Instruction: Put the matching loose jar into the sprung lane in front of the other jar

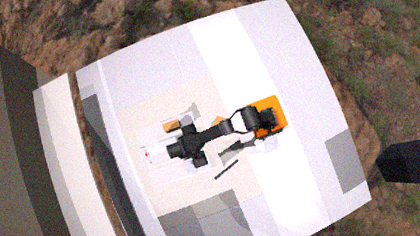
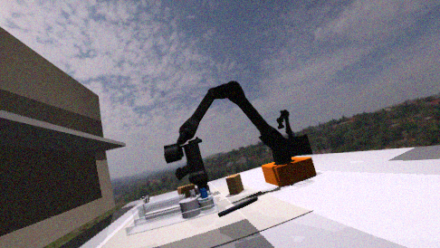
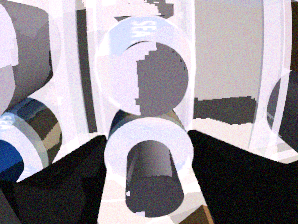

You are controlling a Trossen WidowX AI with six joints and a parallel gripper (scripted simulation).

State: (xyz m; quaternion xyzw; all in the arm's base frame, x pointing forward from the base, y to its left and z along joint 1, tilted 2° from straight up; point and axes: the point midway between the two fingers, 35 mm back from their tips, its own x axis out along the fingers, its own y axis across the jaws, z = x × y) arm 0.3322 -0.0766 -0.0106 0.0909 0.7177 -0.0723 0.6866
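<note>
Now: gripper tip 130 mm short of the clear rack, 60 mm to the left of it and 10 mm above it. The rest, counted from my gripper tip: black rod 60 mm behind, 160 mm to the left, 30 mm below.
</note>
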